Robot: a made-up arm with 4 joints.
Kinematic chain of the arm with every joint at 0, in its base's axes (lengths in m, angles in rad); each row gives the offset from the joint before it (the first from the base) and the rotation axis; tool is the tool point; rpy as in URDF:
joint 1: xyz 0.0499 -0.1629 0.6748 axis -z
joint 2: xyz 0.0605 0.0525 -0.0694 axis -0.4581 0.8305 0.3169
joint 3: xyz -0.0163 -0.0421 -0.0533 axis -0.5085 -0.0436 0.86
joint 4: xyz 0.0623 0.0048 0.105 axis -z
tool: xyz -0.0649 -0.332 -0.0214 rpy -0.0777 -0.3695 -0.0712
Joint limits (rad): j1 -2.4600..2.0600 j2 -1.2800..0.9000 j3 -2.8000..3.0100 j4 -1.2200..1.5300
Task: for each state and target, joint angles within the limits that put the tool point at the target. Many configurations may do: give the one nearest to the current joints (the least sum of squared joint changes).
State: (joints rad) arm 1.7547 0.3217 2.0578 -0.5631
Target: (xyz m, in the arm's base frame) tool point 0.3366 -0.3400 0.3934
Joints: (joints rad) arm 1.8463 0.8821 1.6074 -1.0395
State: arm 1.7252 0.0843 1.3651 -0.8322
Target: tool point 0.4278 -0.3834 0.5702
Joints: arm 1.7150 -0.3665 2.0000 -1.2200
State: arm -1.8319 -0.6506 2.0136 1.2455
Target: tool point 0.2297 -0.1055 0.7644
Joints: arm -1.8610 0.0855 2.1148 1.5055
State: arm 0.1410 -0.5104 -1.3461 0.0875
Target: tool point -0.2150 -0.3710 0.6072
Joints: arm 0.3665 0.4632 -1.1715 -0.2975
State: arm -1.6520 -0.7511 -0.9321 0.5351
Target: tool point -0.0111 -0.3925 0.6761
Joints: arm -1.5314 0.2622 -1.1559 0.8157
